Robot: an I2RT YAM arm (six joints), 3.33 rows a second.
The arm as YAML. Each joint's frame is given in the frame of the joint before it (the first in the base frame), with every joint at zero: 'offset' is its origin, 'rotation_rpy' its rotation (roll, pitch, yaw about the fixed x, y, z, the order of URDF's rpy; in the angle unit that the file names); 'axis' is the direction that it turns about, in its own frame. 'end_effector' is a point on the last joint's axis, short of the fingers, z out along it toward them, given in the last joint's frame.
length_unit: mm
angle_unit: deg
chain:
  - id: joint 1
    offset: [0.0, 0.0, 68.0]
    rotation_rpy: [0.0, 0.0, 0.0]
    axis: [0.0, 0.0, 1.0]
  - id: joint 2
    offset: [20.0, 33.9, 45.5]
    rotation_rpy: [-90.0, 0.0, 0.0]
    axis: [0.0, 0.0, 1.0]
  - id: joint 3
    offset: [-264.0, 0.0, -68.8]
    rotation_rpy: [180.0, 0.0, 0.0]
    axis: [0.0, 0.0, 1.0]
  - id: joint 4
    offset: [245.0, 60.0, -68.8]
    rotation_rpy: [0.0, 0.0, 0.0]
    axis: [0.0, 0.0, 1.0]
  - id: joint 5
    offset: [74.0, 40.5, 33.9]
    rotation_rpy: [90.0, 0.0, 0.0]
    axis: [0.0, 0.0, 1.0]
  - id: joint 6
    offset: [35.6, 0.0, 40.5]
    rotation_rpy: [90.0, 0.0, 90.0]
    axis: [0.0, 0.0, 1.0]
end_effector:
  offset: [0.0, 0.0, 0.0]
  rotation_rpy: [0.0, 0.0, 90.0]
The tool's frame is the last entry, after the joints.
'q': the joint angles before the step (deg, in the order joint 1, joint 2, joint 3, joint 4, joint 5, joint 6). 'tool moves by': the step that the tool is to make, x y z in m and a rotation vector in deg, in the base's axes. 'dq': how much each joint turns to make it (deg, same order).
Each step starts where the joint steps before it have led.
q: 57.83 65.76 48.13 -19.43 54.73 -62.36
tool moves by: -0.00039 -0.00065 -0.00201 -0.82 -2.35 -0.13
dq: 0.13 -0.66 -1.92 4.47 1.62 -3.22
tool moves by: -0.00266 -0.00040 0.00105 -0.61 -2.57 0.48
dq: 0.61 -1.11 -1.73 4.63 1.44 -3.79
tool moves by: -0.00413 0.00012 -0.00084 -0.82 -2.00 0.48
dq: 1.00 -0.91 -1.74 3.82 1.47 -3.13
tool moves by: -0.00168 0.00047 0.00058 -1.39 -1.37 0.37
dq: 0.49 -0.39 -0.88 2.80 0.92 -3.27
